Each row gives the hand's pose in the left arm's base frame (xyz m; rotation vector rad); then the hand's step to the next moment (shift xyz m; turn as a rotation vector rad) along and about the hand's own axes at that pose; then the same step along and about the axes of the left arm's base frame.
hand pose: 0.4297 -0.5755 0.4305 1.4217 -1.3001 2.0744
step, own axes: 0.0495 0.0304 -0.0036 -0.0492 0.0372 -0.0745
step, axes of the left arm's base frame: -0.0453 -0.0247 0.0269 -0.0455 0.0514 -0.0681
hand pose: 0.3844 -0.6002 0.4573 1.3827 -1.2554 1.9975
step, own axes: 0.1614 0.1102 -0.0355 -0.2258 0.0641 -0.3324
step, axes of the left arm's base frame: -0.1687 -0.0519 0.0911 -0.1256 0.2827 -0.2644
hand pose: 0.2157 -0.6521 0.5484 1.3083 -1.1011 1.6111
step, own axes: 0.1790 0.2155 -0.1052 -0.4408 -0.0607 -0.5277
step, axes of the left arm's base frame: -0.2654 0.0364 0.1333 -0.0335 0.4985 -0.4763
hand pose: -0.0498 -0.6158 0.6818 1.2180 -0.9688 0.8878
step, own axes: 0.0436 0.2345 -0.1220 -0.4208 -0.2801 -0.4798
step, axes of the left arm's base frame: -0.1892 0.1545 0.1101 0.1722 0.4216 -0.5276
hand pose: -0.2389 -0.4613 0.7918 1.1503 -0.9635 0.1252
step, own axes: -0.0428 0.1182 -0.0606 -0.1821 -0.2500 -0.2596
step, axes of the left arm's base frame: -0.0549 0.1182 0.0500 0.1741 0.1670 -0.3238
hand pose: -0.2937 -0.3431 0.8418 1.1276 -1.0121 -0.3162
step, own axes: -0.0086 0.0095 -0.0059 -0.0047 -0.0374 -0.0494
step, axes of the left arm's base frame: -0.0024 0.0135 0.0034 0.0467 0.0162 -0.0377
